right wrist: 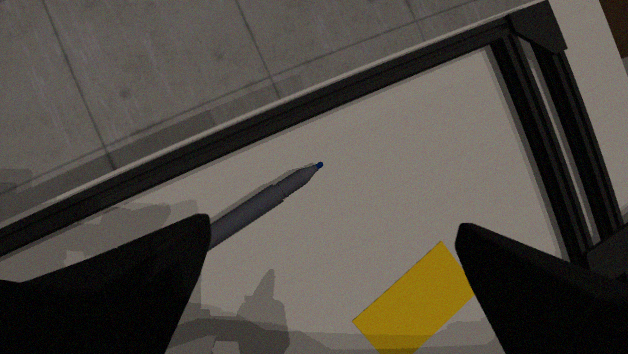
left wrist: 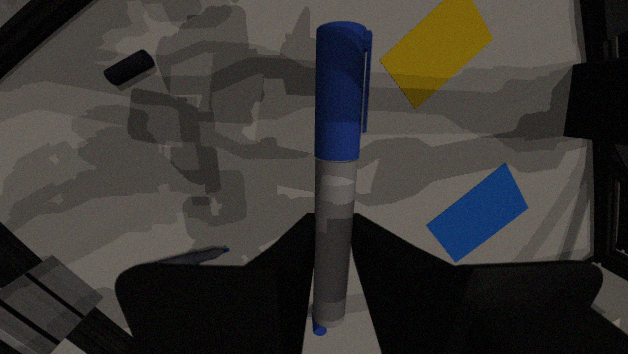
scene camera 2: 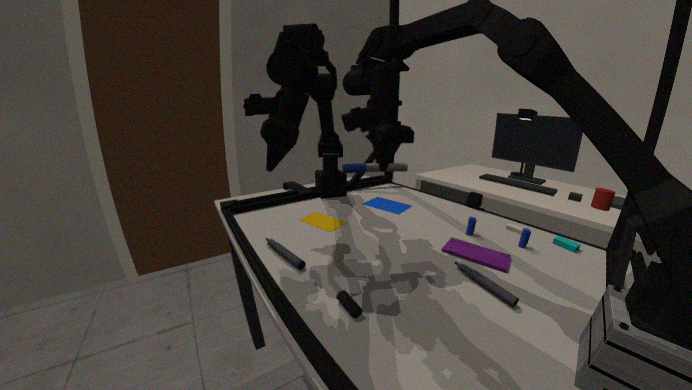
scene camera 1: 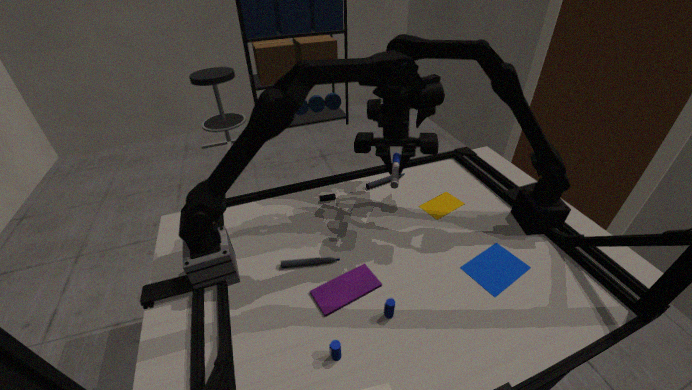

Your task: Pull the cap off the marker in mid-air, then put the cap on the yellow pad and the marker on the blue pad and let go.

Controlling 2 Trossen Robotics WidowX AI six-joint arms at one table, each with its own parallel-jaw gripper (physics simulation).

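Places are measured from the left arm's base along level axes (x ahead, y left, z up), in metres.
Pixels of known places: left gripper, fingertip midpoint: (left wrist: 332, 221) (scene camera 2: 381, 170) (scene camera 1: 395, 174); right gripper, fingertip midpoint: (right wrist: 335, 231) (scene camera 2: 271, 163); left arm's base, origin of the base link: (scene camera 2: 662, 323) (scene camera 1: 205, 245); right arm's base, origin of the base link: (scene camera 2: 330, 172) (scene camera 1: 544, 198).
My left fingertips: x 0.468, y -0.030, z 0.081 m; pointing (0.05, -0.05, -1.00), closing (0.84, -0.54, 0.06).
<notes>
For each thing: its top centre in the pictures, then the offset to it from my left fingertips. "spot": a spot on its surface instead.
- marker's pale grey body, middle of its top: (left wrist: 338, 214) (scene camera 2: 376, 163) (scene camera 1: 395, 166) dx +0.006, dy +0.010, dz +0.015 m
- yellow pad, middle of its top: (right wrist: 418, 305) (left wrist: 438, 48) (scene camera 2: 322, 220) (scene camera 1: 442, 204) dx +0.195, dy +0.021, dz -0.180 m
- blue pad, middle of its top: (left wrist: 479, 216) (scene camera 1: 495, 267) (scene camera 2: 387, 204) dx +0.168, dy -0.236, dz -0.180 m
- far edge, surface spot: (right wrist: 250, 212) (scene camera 2: 283, 248) spot: dx +0.091, dy +0.196, dz -0.161 m
- purple block, middle of its top: (scene camera 1: 346, 287) (scene camera 2: 476, 252) dx -0.193, dy -0.139, dz -0.173 m
- black cylinder, middle of its top: (left wrist: 123, 66) (scene camera 2: 349, 299) (scene camera 1: 327, 195) dx -0.117, dy +0.188, dz -0.160 m
The marker's pale grey body (scene camera 1: 395, 176) (scene camera 2: 399, 167) (left wrist: 335, 187) lies roughly level in mid-air with its blue cap (scene camera 1: 396, 158) (scene camera 2: 354, 168) (left wrist: 338, 95) on one end. My left gripper (scene camera 2: 384, 165) (left wrist: 332, 221) is shut on the body; the cap sticks out past the fingertips. My right gripper (scene camera 2: 271, 167) (right wrist: 335, 231) is open and empty, off to the cap side in scene camera 2; in scene camera 1 it is mostly hidden. The yellow pad (scene camera 1: 442, 205) (scene camera 2: 323, 221) (left wrist: 435, 55) (right wrist: 415, 305) and the blue pad (scene camera 1: 495, 270) (scene camera 2: 387, 205) (left wrist: 477, 212) lie flat on the table.
Two dark uncapped pens lie on the table, one near the far edge (scene camera 1: 377, 182) (scene camera 2: 286, 254) (right wrist: 250, 212) and another (scene camera 1: 310, 262) (scene camera 2: 487, 285) by a purple block (scene camera 1: 346, 290) (scene camera 2: 476, 254). A black cylinder (scene camera 1: 327, 197) (scene camera 2: 349, 304) (left wrist: 129, 67) and two upright blue cylinders (scene camera 1: 389, 308) (scene camera 1: 335, 350) also stand about.
</notes>
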